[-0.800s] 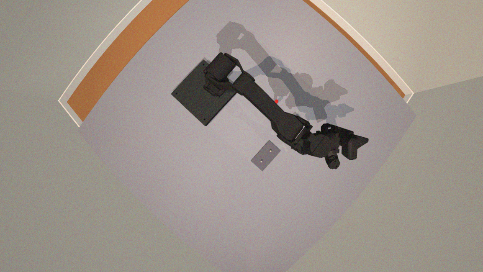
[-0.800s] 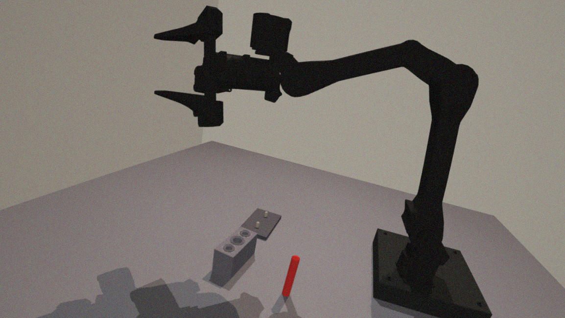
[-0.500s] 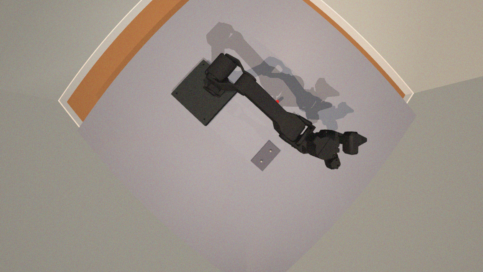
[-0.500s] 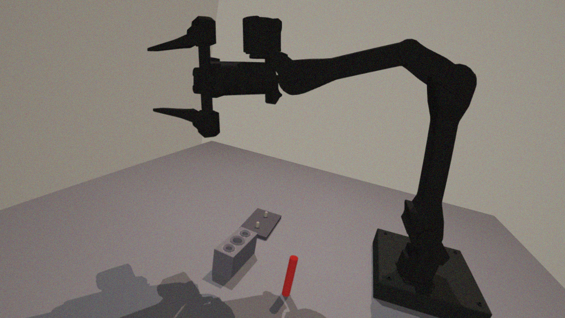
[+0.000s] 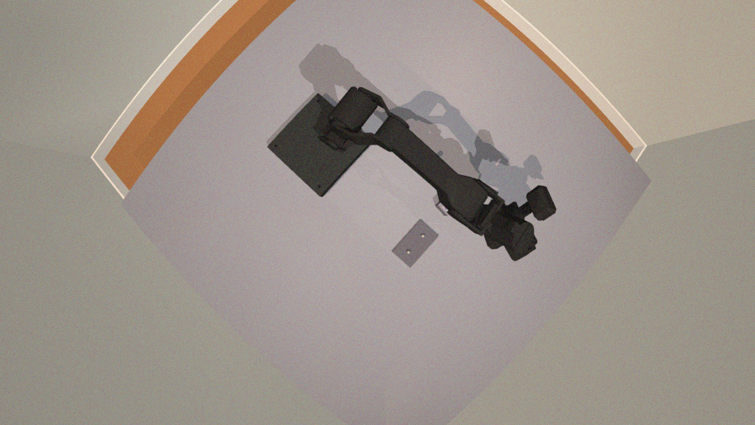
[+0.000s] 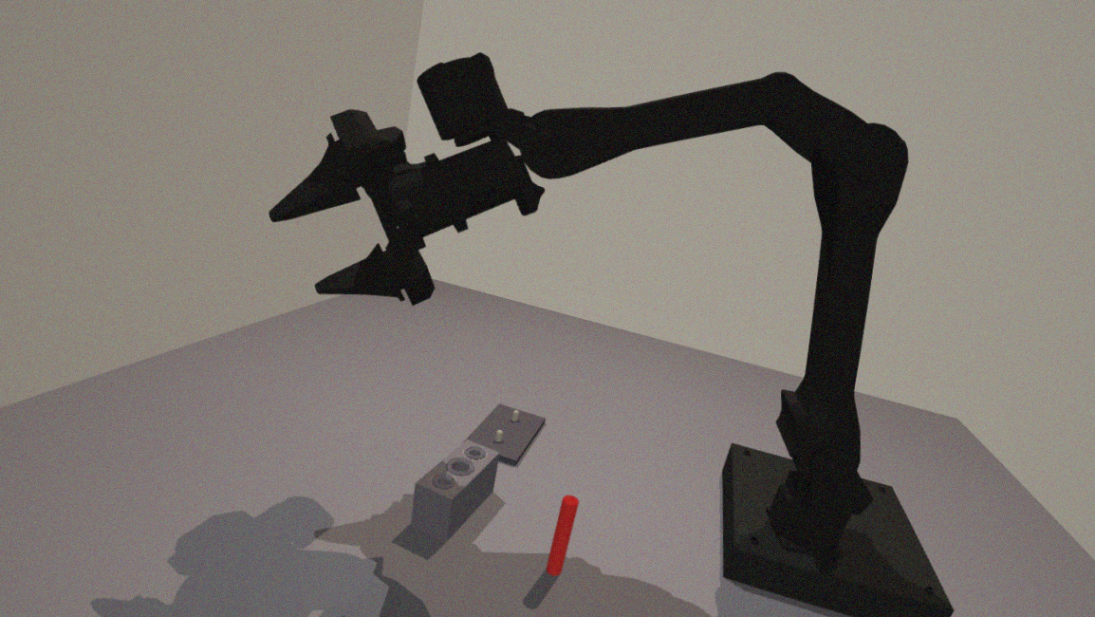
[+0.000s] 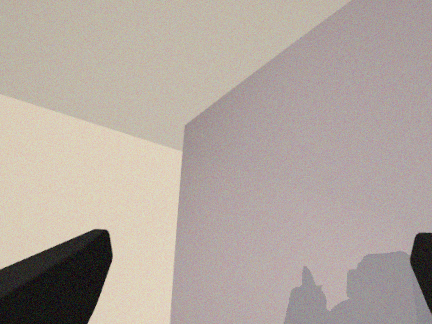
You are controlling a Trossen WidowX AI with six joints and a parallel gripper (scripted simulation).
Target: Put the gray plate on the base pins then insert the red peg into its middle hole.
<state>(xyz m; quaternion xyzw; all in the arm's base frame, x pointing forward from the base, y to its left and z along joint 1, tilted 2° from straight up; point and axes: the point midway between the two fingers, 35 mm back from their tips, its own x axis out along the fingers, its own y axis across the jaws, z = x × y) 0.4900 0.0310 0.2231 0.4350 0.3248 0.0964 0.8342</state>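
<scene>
My gripper tip is now 16 cm past the gray plate, 3 cm to the left of it and 20 cm above it. Round my gripper tip: base (19 cm behind, 19 cm to the right, 23 cm below); then red peg (27 cm behind, 2 cm to the left, 20 cm below).
</scene>
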